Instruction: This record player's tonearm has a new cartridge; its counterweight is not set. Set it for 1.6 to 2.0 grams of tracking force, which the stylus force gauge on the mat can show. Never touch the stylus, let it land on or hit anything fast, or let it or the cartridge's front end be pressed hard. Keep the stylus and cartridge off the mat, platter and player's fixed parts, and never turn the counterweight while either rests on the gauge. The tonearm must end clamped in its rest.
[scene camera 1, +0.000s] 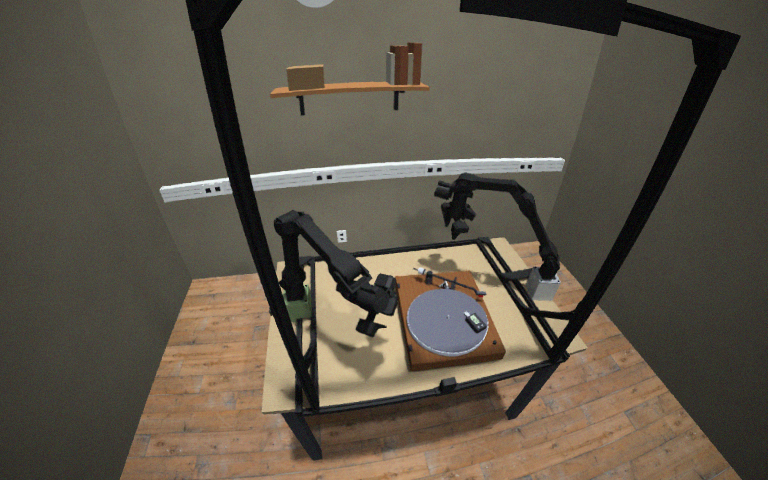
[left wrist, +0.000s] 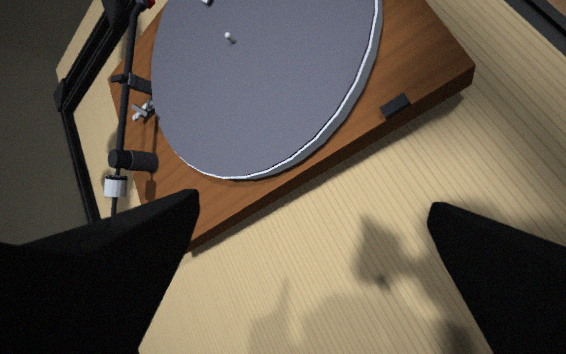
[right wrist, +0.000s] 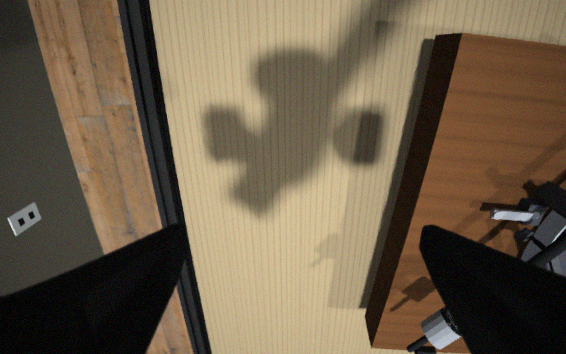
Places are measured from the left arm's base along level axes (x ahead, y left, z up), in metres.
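Pixels of known places: left gripper, fingertip midpoint: (left wrist: 314, 206); right gripper, fingertip midpoint: (scene camera 1: 449, 232) (right wrist: 304, 236); left arm's base at its link origin: (scene camera 1: 295, 294); right arm's base at its link origin: (scene camera 1: 546, 274).
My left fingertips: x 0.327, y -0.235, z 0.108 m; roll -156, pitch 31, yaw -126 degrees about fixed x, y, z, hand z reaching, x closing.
Observation:
Ahead of a thing's pixels: the offset from my left fingertips to its top centre. "spot": to the spot under its first point. Level surfaces: height alone.
The record player (scene camera 1: 419, 359) (left wrist: 425, 55) (right wrist: 480, 125) has a grey mat {dz -0.123 m} (scene camera 1: 433, 331) (left wrist: 270, 100). The black tonearm {dz -0.086, dx +0.277, dy +0.198 m} (scene camera 1: 461, 285) (left wrist: 121, 130) lies over its rest (left wrist: 139, 83); the clamp's state is unclear. Its silver counterweight {dz -0.086, dx +0.186, dy +0.272 m} (scene camera 1: 421, 271) (left wrist: 115, 186) (right wrist: 440, 328) is on the rear end. The red cartridge {dz -0.109, dx +0.383, dy +0.111 m} (scene camera 1: 480, 295) (left wrist: 149, 3) is at the front; the stylus is too small to see. The gauge {dz -0.102, dx +0.305, dy -0.003 m} (scene camera 1: 475, 321) is on the mat, its reading illegible. My left gripper (scene camera 1: 382, 316) (left wrist: 314, 206) is open and empty, left of the player. My right gripper (scene camera 1: 455, 223) (right wrist: 304, 236) is open and empty, above the table's back.
A silver lever {spot: dz -0.106, dx +0.243, dy +0.184 m} (left wrist: 142, 110) (right wrist: 515, 215) stands beside the tonearm. The black pivot housing {spot: dz -0.114, dx +0.205, dy +0.239 m} (left wrist: 135, 160) is near the counterweight. A dark frame rail (scene camera 1: 396, 247) (right wrist: 162, 150) runs along the table's back edge. Tall black posts (scene camera 1: 243, 192) (scene camera 1: 640, 192) flank the table.

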